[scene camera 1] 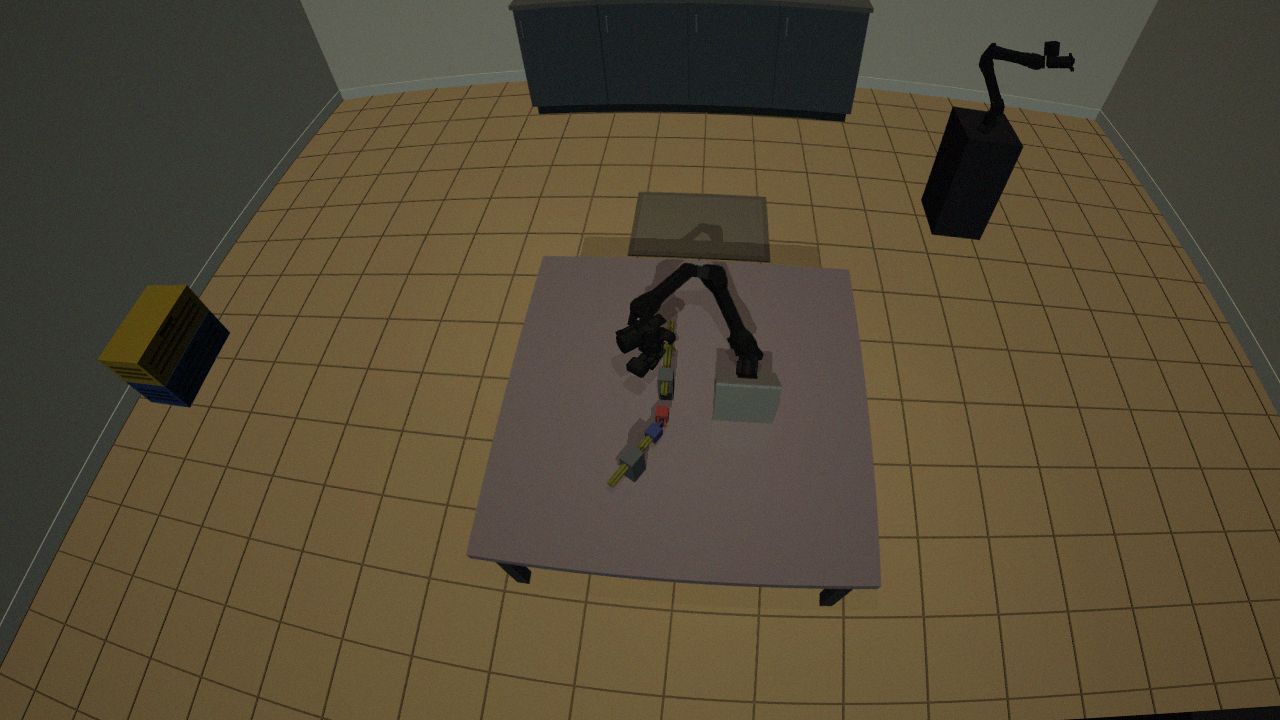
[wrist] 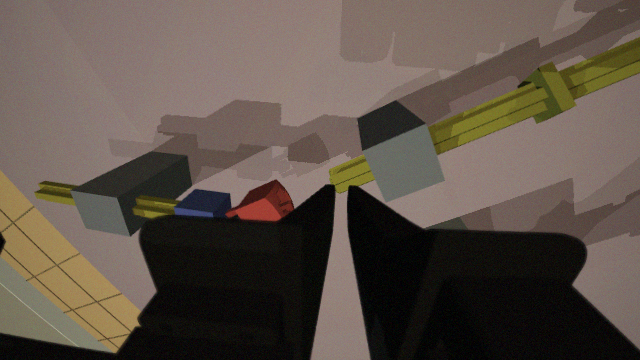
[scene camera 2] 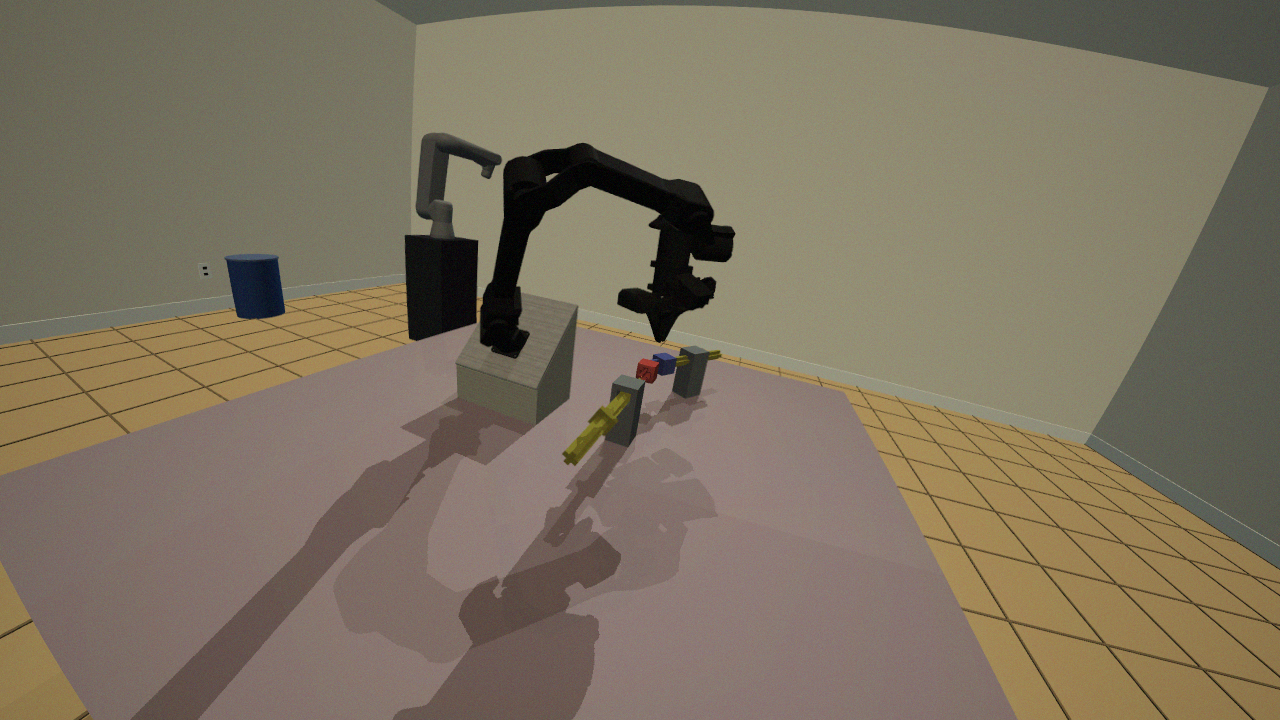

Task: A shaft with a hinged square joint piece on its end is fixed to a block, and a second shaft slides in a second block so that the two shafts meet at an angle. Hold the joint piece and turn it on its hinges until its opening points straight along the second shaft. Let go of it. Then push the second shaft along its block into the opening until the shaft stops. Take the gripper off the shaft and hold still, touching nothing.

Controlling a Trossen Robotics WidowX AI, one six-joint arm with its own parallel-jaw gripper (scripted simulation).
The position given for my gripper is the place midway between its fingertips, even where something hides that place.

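My gripper (scene camera 2: pixel 659 341) is shut and it's holding nothing. You can also see the gripper (scene camera 1: pixel 652 368) from the other scene camera, and the wrist shows the gripper (wrist: pixel 340 194) too. There's a red joint piece (wrist: pixel 270 202) as well.
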